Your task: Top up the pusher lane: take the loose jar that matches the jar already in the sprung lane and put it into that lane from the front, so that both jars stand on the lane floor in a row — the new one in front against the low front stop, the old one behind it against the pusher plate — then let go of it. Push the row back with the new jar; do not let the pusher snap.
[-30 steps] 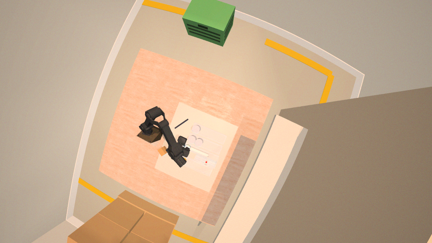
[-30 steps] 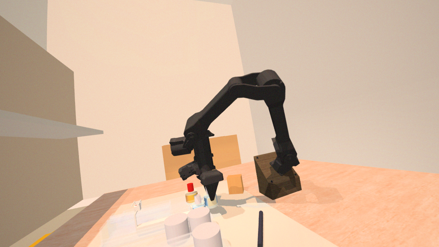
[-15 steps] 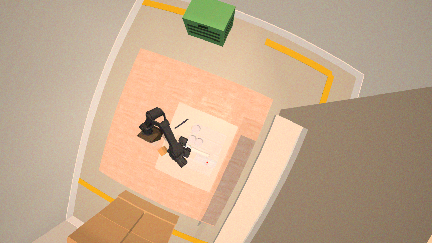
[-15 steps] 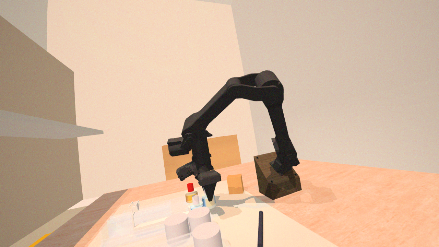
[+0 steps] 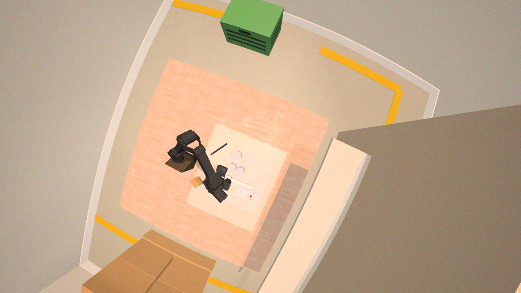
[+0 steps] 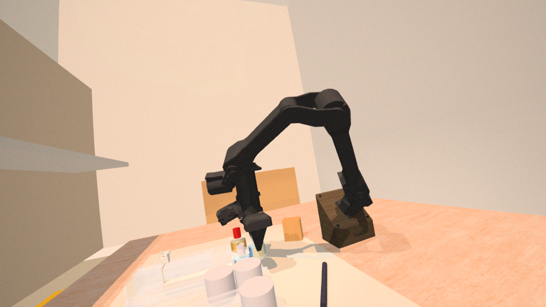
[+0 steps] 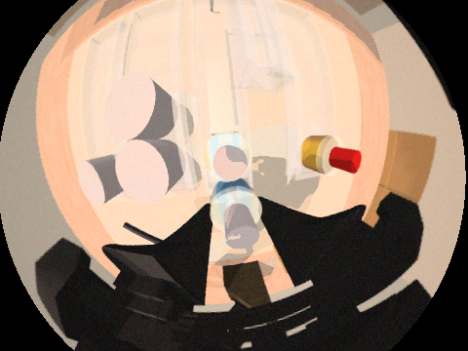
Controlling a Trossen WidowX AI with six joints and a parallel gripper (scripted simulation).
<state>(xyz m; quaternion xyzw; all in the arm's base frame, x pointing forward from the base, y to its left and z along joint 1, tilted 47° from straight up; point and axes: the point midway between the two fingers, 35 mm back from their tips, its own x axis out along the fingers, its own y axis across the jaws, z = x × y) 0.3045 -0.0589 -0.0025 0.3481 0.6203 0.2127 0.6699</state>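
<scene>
My gripper tip is 180 mm short of the clear pusher lane, 50 mm to the left of it and 30 mm above it. From my gripper tip the other things lie so: black rod: 80 mm behind, 170 mm to the left, 40 mm below; shelf: 530 mm ahead, 70 mm to the right, 320 mm above; pusher plate: 150 mm ahead, 50 mm to the right.
</scene>
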